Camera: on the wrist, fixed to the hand. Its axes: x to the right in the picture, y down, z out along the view.
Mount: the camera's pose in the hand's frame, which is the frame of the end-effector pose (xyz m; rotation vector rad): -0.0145 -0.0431 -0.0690 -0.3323 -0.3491 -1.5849
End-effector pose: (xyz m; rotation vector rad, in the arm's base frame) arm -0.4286 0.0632 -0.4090 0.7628 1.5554 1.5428
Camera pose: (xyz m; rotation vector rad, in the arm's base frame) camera -0.4756 0.0124 -0.4542 -0.4098 1.0063 0.3694
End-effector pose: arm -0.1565 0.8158 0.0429 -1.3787 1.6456 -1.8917
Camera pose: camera -0.1877 0.8820 0.0812 2.1931 -0.3208 0.9921
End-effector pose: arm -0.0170 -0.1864 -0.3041 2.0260 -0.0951 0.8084
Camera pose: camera -0.0474 -0.1111 -0.3193 1.2833 0.9828 -0.5350
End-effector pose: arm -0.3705 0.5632 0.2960 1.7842 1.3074 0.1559
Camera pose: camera -0.4459 0.5930 0.3120 0.1402 1.8731 -0.7281
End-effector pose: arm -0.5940 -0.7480 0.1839 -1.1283 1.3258 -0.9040
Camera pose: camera -0.6587 -0.7518 0.2352 -2.5111 0.0380 -1.4409
